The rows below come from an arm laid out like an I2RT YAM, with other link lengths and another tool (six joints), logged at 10 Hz.
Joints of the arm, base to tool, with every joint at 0 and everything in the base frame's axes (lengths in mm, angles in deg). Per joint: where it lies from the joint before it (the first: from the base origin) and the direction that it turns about. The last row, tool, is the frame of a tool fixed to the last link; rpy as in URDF.
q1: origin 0 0 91.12 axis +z
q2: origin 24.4 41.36 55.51 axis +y
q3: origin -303.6 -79.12 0 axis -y
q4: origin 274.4 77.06 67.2 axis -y
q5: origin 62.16 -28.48 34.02 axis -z
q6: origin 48.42 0 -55.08 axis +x
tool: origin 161 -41 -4 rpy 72.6 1.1 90
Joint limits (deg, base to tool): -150..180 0..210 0..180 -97..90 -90..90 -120..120
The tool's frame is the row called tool.
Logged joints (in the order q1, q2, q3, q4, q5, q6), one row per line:
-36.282 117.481 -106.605 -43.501 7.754 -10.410
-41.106 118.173 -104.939 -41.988 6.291 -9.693
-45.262 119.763 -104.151 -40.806 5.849 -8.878
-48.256 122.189 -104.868 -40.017 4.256 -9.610
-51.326 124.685 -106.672 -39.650 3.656 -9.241
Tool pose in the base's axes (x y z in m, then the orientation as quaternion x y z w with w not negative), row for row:
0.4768 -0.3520 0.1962 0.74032 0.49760 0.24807 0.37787
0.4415 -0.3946 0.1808 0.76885 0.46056 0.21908 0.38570
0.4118 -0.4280 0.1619 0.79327 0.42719 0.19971 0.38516
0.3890 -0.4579 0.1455 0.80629 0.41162 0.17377 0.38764
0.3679 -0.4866 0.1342 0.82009 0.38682 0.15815 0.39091
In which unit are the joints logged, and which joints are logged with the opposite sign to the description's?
The joints are logged in degrees. Opposite sign: q3, q5.
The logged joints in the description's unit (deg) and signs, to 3 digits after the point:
-36.282 117.481 106.605 -43.501 -7.754 -10.410
-41.106 118.173 104.939 -41.988 -6.291 -9.693
-45.262 119.763 104.151 -40.806 -5.849 -8.878
-48.256 122.189 104.868 -40.017 -4.256 -9.610
-51.326 124.685 106.672 -39.650 -3.656 -9.241

